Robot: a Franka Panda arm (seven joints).
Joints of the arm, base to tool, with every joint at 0 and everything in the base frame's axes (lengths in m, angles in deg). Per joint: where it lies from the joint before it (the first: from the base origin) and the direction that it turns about. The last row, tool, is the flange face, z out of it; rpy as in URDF.
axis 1: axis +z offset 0 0 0.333
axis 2: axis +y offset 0 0 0
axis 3: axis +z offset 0 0 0.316
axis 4: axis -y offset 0.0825 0 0
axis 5: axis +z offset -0.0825 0 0.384
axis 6: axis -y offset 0 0 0
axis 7: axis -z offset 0.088 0 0
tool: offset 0 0 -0.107 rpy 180 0 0
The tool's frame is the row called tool.
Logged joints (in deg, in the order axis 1, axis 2, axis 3, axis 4, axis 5, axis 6, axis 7), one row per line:
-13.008 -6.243 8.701 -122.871 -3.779 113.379 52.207
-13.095 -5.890 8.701 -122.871 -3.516 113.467 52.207
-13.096 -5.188 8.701 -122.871 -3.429 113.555 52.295
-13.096 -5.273 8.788 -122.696 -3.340 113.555 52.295
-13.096 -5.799 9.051 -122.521 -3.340 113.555 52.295
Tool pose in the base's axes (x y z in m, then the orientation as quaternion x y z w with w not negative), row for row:
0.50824 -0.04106 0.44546 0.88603 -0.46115 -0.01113 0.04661
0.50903 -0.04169 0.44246 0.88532 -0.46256 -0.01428 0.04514
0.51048 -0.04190 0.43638 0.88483 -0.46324 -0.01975 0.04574
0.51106 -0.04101 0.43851 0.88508 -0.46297 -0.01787 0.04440
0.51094 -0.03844 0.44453 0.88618 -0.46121 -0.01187 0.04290
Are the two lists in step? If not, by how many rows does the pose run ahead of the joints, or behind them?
They are in step.
